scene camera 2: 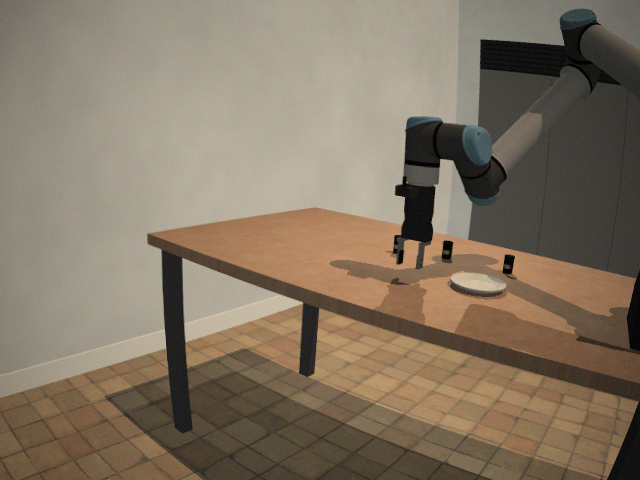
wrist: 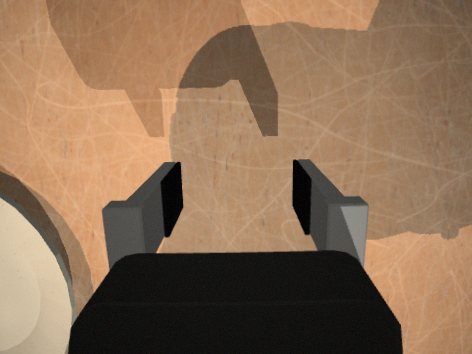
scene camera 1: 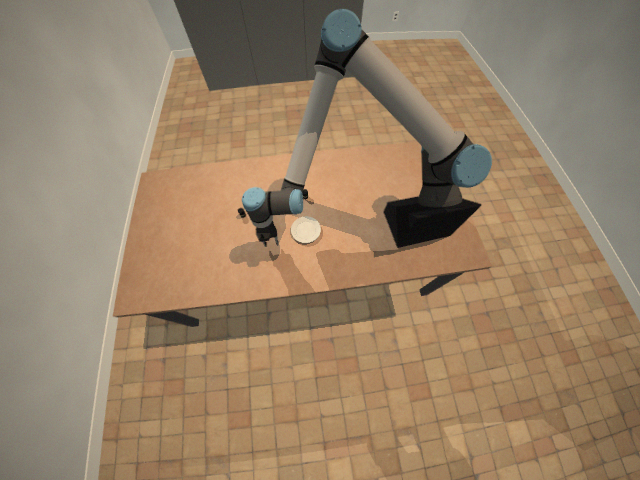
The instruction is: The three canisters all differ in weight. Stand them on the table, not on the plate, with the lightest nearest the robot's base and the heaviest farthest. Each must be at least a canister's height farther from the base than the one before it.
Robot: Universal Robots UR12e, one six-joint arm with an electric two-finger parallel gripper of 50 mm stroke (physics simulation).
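Places are measured from the arm's base along level axes (x ahead, y left, z up), in metres.
Where they show: gripper, between the fingertips: (scene camera 2: 409, 266) (wrist: 237, 184) (scene camera 1: 271, 244); arm's base, origin of its link: (scene camera 1: 439, 201).
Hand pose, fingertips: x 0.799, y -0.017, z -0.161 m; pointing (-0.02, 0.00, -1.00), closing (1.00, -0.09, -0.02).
Things, the pixels of their top centre, and the offset from my fingertips. Level surfaces: height alone.
- base, centre of its top: (scene camera 2: 509, 255) (scene camera 1: 304, 191) dx -0.211, dy -0.258, dz +0.020 m
- middle canister, centre of its top: (scene camera 2: 448, 241) dx -0.004, dy -0.273, dz +0.020 m
- farthest canister, centre of its top: (scene camera 2: 399, 236) (scene camera 1: 240, 210) dx +0.132, dy -0.213, dz +0.020 m
- white plate, centre of its top: (scene camera 2: 478, 281) (scene camera 1: 305, 229) dx -0.177, dy -0.055, dz -0.015 m
- wooden table, height of its surface: dz -0.031 m
Three small black canisters with pale labels stand upright on the table, apart, off the plate. The canister nearest the base (scene camera 1: 305, 194) (scene camera 2: 508, 264) is behind the plate in the scene camera 2 view. The middle canister (scene camera 2: 447, 250) is hidden by the arm in the scene camera 1 view. The farthest canister (scene camera 1: 241, 212) (scene camera 2: 396, 244) is partly behind a finger in the scene camera 2 view. The white plate (scene camera 1: 306, 229) (scene camera 2: 478, 283) (wrist: 20, 285) holds no canister. My gripper (scene camera 1: 271, 243) (scene camera 2: 409, 264) (wrist: 237, 184) is open and empty above the table, beside the plate. Their weights cannot be seen.
The wooden table (scene camera 1: 175, 232) (scene camera 2: 258, 248) carries the robot's black base mount (scene camera 1: 429, 222) at its right end in the scene camera 1 view. The arm reaches over the table and casts shadows on it. A grey cabinet (scene camera 1: 273, 41) (scene camera 2: 516, 155) stands beyond the table.
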